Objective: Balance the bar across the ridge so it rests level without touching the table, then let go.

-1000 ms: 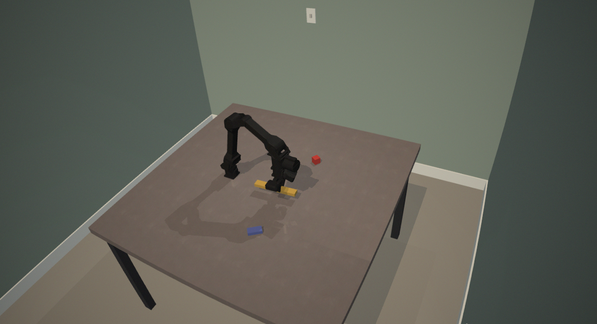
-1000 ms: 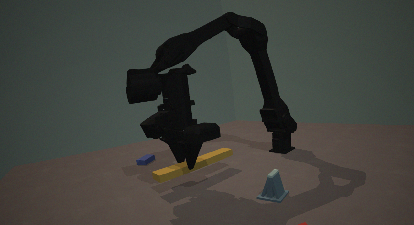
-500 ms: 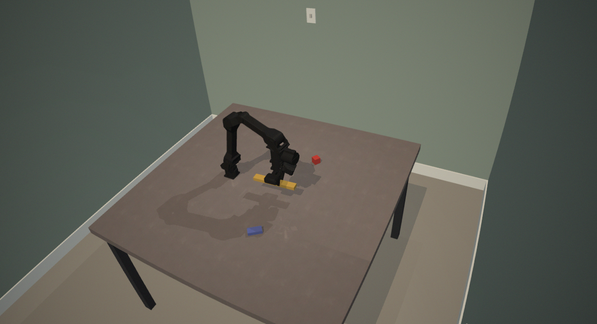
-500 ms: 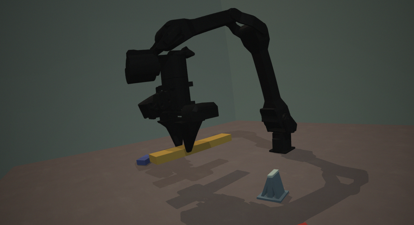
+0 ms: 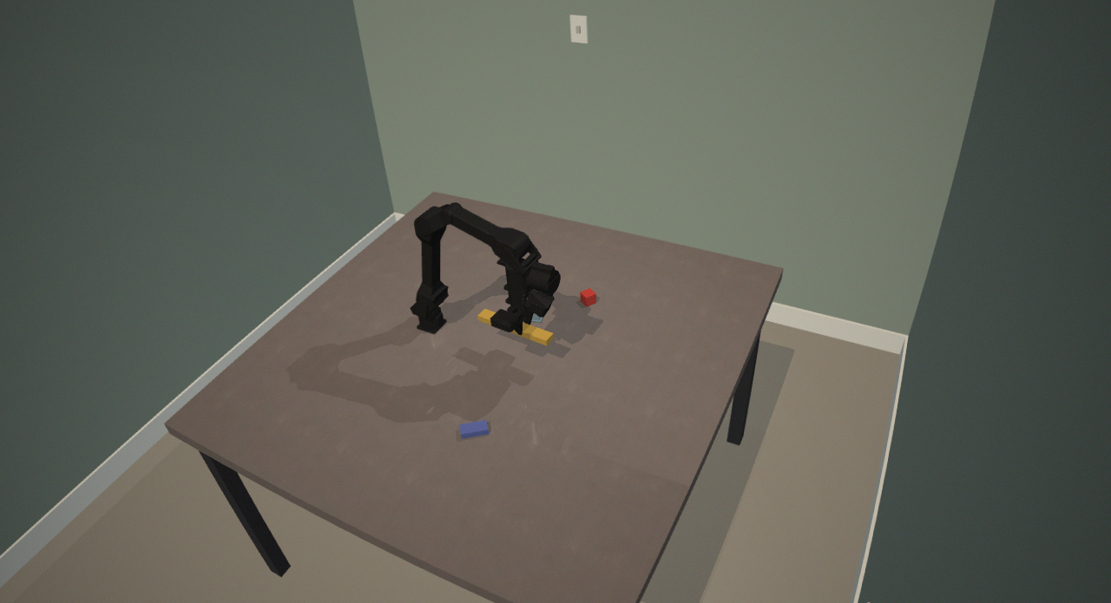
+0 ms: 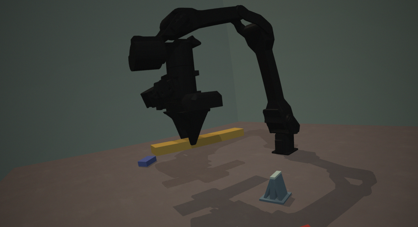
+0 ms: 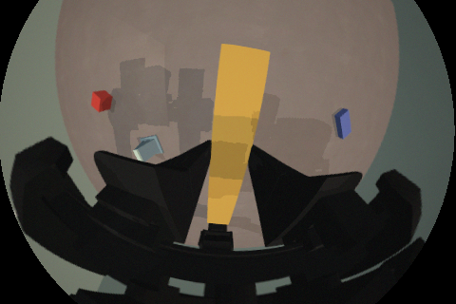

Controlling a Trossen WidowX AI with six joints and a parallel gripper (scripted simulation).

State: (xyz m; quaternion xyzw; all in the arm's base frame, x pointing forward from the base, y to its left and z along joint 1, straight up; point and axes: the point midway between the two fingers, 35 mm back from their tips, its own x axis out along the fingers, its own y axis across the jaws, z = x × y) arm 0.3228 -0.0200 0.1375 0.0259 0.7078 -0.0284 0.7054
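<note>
Right now the yellow bar is 30 mm behind my gripper tip. Round my gripper tip: blue block: 270 mm to the right, 90 mm below, 10 mm ahead; red cube: 290 mm to the left, 90 mm below, 40 mm ahead.
</note>
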